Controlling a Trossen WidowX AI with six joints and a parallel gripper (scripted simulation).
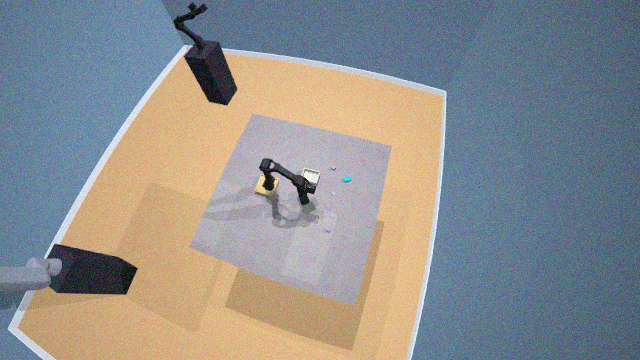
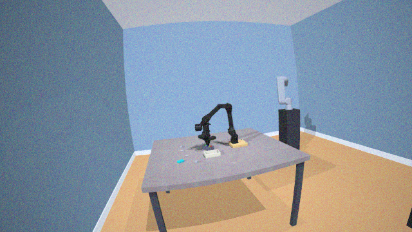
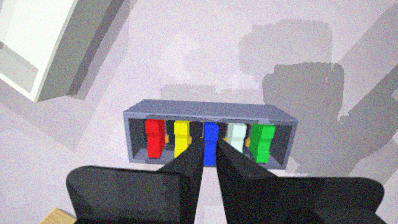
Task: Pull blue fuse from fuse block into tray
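My gripper tip is 18 cm to the right of the tray and 4 cm above it. From my gripper tip the other things lie so: blue fuse: 1 cm below.
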